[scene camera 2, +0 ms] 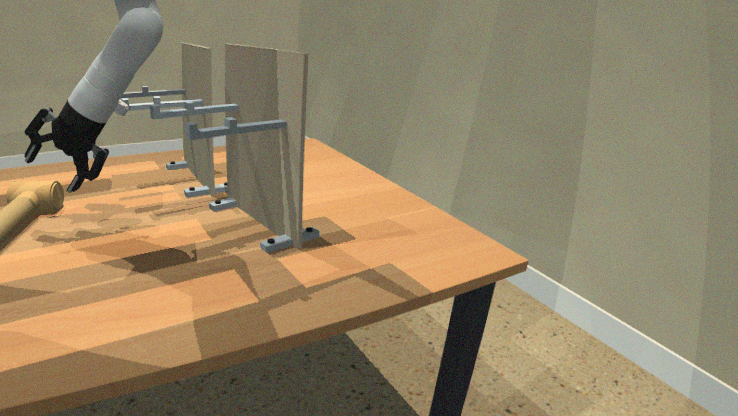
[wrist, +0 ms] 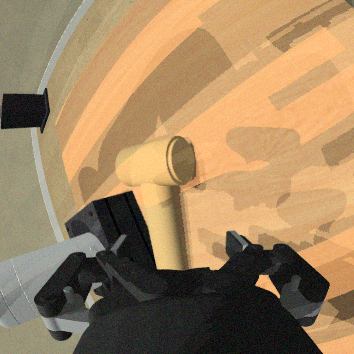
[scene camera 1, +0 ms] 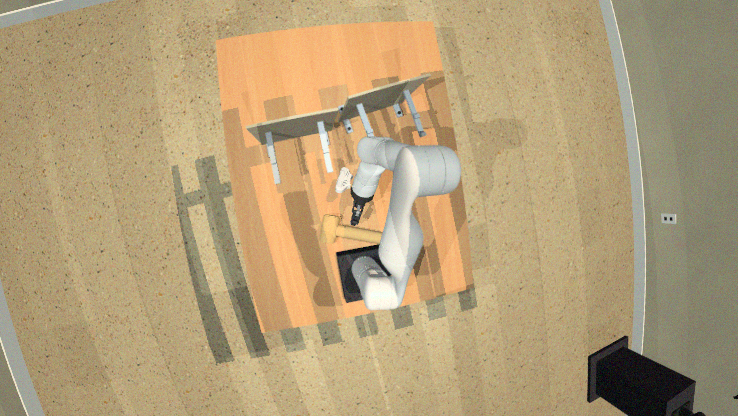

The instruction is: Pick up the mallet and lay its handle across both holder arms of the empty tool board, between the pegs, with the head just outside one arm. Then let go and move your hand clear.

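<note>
The tan mallet (scene camera 1: 356, 233) (scene camera 2: 18, 214) (wrist: 162, 222) lies on the table, its head to the left in scene camera 1. Part of its handle is hidden by the arm there. My gripper (scene camera 1: 355, 222) (scene camera 2: 50, 174) (wrist: 178, 243) is open and empty, raised above the table near the mallet; its fingers stand apart and touch nothing. Two upright tool boards show: the left one (scene camera 1: 299, 125) (scene camera 2: 196, 87) and the right one (scene camera 1: 385, 97) (scene camera 2: 253, 129). Each has two grey holder arms with pegs, and no tool shows on either.
The wooden table (scene camera 1: 320, 51) (scene camera 2: 361, 206) carries both boards on small bolted feet. The robot's base stands on a black plate (scene camera 1: 342, 273) near the table's lower edge in scene camera 1. A white part (scene camera 1: 343, 179) shows beside the wrist. A black box (scene camera 1: 640, 384) (wrist: 22, 111) stands off the table.
</note>
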